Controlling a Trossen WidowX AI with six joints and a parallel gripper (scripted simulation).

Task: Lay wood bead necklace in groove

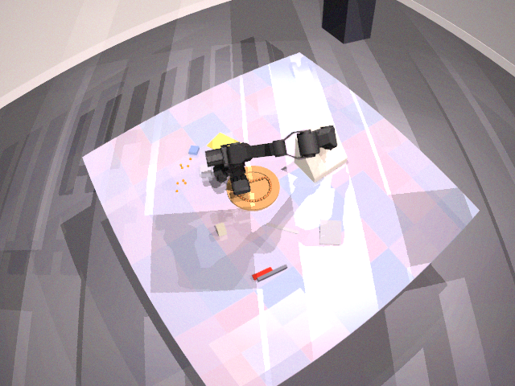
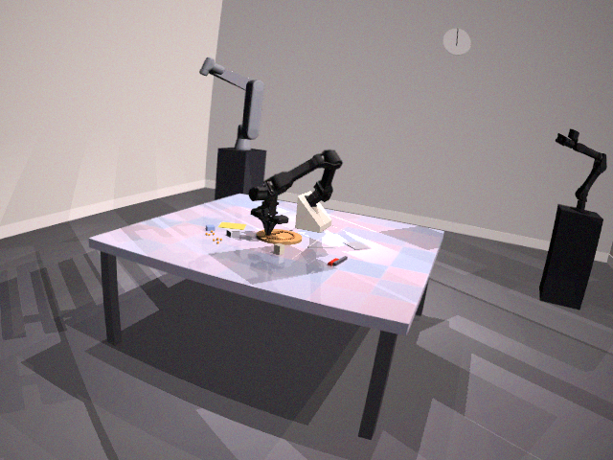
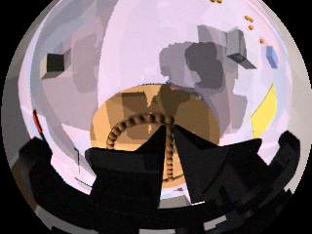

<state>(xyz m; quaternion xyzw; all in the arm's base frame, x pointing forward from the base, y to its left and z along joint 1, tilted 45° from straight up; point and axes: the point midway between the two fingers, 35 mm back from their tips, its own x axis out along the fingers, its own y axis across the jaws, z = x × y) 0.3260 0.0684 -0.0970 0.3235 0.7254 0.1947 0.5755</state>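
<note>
The round bead board is 50 mm behind my gripper tip, 30 mm to the left of it and 10 mm below it. From my gripper tip the other things lie so: cream cube 140 mm to the left, 140 mm ahead; then white block 130 mm to the right, 80 mm ahead; then yellow sheet 230 mm to the right, 50 mm behind, 10 mm below.
</note>
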